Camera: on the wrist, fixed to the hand. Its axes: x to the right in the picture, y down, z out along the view.
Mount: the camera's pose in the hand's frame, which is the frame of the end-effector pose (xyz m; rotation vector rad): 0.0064 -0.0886 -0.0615 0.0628 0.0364 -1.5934
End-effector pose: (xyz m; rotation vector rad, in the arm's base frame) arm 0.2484 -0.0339 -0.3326 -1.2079 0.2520 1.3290
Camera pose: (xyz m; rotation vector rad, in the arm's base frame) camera 0.3525 -0.0584 -0.3174 -0.9178 -0.5722 -0.1033
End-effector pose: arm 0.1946 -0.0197 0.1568 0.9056 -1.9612 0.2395
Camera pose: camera 0.2942 -0.0550 0.1791 2.1277 -0.7190 -0.5979
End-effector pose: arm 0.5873 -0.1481 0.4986 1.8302 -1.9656 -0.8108
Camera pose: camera 0.6936 -0.1663 0.4919 -2.8258 0.0830 0.8564
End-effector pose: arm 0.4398 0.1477 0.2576 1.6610 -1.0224 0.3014
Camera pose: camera 0.5281 0.2007 0.2251 1.9977 0.5227 -0.6919
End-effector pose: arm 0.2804 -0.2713 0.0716 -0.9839 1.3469 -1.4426
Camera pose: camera 0.2116 -0.2605 0.1542 1.9083 -0.2572 2.2238
